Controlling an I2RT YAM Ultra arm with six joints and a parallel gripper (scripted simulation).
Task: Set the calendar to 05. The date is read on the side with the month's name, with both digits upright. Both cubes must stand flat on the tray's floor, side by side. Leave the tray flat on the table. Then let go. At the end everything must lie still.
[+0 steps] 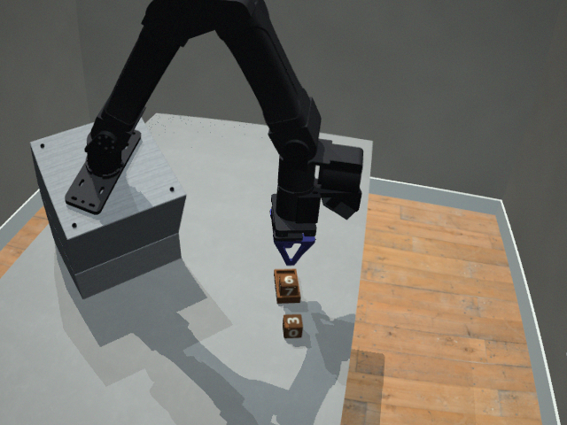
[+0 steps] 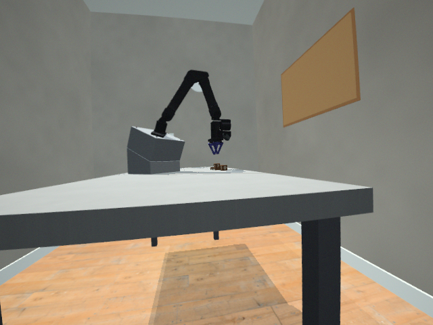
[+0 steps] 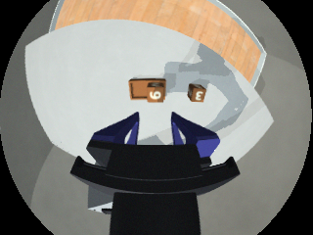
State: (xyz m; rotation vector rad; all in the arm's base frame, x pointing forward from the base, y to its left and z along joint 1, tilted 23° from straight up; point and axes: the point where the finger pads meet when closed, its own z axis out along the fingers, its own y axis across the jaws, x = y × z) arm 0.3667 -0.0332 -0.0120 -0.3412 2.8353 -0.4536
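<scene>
Right now my hand is 10 cm above the brown tray and 2 cm to the right of it. The rest, counted from my hand: brown wooden cube (9 cm to the right, 9 cm below, 2 cm ahead).
</scene>
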